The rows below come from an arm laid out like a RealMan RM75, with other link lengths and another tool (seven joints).
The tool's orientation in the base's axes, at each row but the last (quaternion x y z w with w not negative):
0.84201, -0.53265, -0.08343, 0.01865
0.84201, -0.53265, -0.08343, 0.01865
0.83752, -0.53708, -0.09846, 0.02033
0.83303, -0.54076, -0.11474, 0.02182
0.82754, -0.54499, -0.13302, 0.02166
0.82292, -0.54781, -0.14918, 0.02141
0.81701, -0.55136, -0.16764, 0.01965
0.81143, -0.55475, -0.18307, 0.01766
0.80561, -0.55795, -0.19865, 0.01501
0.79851, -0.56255, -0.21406, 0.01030
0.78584, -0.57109, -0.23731, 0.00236
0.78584, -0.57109, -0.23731, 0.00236
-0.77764, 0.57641, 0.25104, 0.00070
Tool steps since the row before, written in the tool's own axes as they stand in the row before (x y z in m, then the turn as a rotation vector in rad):
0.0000, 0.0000, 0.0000, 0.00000, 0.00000, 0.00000
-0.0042, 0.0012, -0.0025, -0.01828, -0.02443, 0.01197
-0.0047, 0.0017, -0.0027, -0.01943, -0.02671, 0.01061
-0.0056, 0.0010, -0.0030, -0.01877, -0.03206, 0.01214
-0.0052, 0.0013, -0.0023, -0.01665, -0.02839, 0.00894
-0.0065, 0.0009, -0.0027, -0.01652, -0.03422, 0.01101
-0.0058, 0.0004, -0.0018, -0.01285, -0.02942, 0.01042
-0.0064, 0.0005, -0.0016, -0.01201, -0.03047, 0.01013
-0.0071, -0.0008, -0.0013, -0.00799, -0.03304, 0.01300
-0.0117, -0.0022, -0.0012, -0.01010, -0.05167, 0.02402
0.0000, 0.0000, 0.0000, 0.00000, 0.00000, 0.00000
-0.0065, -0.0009, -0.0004, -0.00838, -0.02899, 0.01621
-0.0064, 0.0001, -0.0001, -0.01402, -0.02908, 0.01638
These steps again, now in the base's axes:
0.0000, 0.0000, 0.0000, 0.00000, 0.00000, 0.00000
-0.0024, 0.0031, 0.0031, 0.01226, 0.02769, -0.01253
-0.0029, 0.0033, 0.0036, 0.01410, 0.02960, -0.01135
-0.0024, 0.0044, 0.0040, 0.01882, 0.03135, -0.01381
-0.0025, 0.0039, 0.0035, 0.01709, 0.02759, -0.01048
-0.0024, 0.0052, 0.0042, 0.02180, 0.03006, -0.01364
-0.0018, 0.0048, 0.0032, 0.01892, 0.02476, -0.01297
-0.0020, 0.0053, 0.0034, 0.02021, 0.02435, -0.01317
-0.0010, 0.0065, 0.0032, 0.02274, 0.02225, -0.01767
-0.0008, 0.0111, 0.0044, 0.03492, 0.03346, -0.03177
0.0000, 0.0000, 0.0000, 0.00000, 0.00000, 0.00000
-0.0006, 0.0060, 0.0025, 0.01793, 0.02194, -0.01925
-0.0014, 0.0057, 0.0026, 0.01676, 0.02708, -0.01721

